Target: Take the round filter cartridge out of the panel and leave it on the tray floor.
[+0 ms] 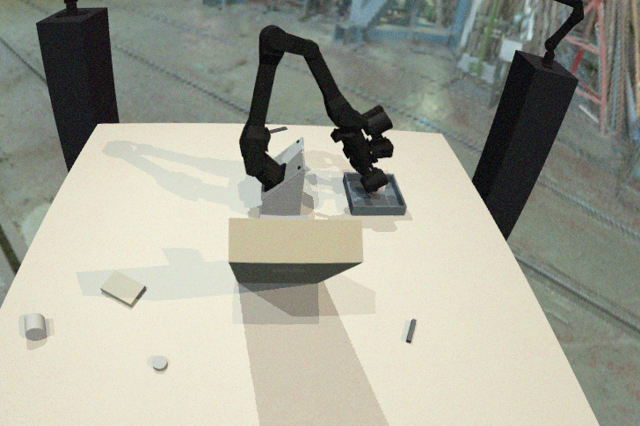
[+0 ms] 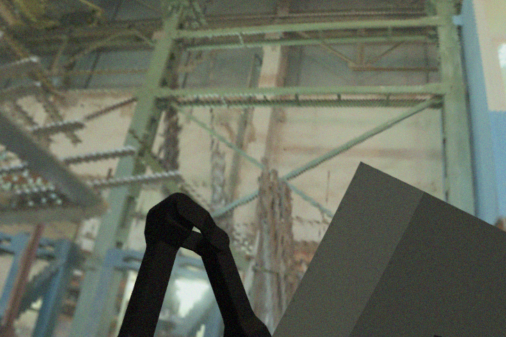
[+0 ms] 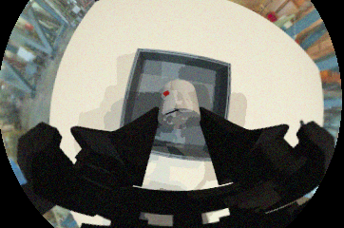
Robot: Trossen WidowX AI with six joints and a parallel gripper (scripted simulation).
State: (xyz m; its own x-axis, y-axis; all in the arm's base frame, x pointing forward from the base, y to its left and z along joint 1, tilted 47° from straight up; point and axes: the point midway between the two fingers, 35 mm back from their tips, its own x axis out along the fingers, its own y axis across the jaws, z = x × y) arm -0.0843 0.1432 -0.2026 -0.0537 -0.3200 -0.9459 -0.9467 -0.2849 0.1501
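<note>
The round filter cartridge lies right at my gripper tip. Round my gripper tip: blue-grey tray: 10 mm to the left, 40 mm below; then flat beige block: 430 mm ahead, 570 mm to the right, 40 mm below; then dark bar: 450 mm ahead, 70 mm to the left, 40 mm below.
</note>
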